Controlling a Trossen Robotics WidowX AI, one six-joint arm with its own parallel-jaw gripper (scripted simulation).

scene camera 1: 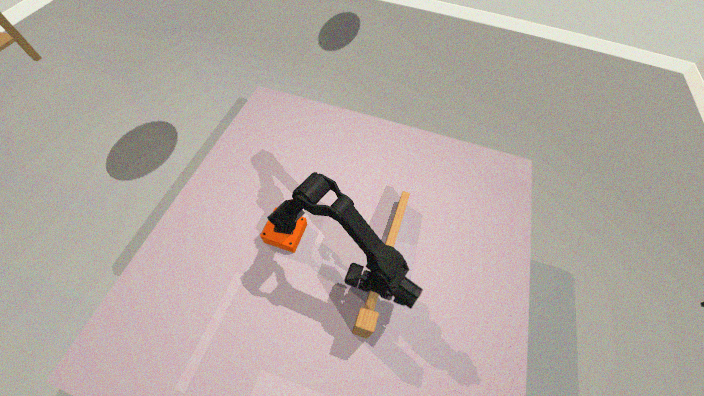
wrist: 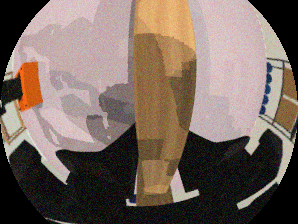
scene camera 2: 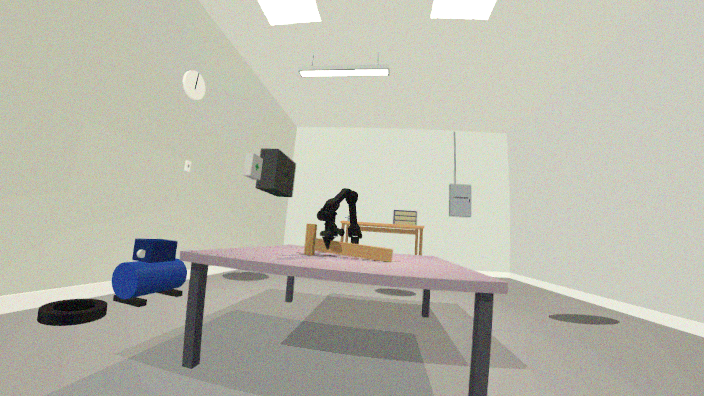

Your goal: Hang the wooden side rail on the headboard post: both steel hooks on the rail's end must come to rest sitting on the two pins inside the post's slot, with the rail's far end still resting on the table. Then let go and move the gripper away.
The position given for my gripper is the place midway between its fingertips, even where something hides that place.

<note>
In view: my gripper (scene camera 1: 374, 290) and a wooden side rail (scene camera 2: 339, 248).
The wooden side rail is seen too in the wrist view (wrist: 164, 73). My gripper also shows in the wrist view (wrist: 153, 123).
</note>
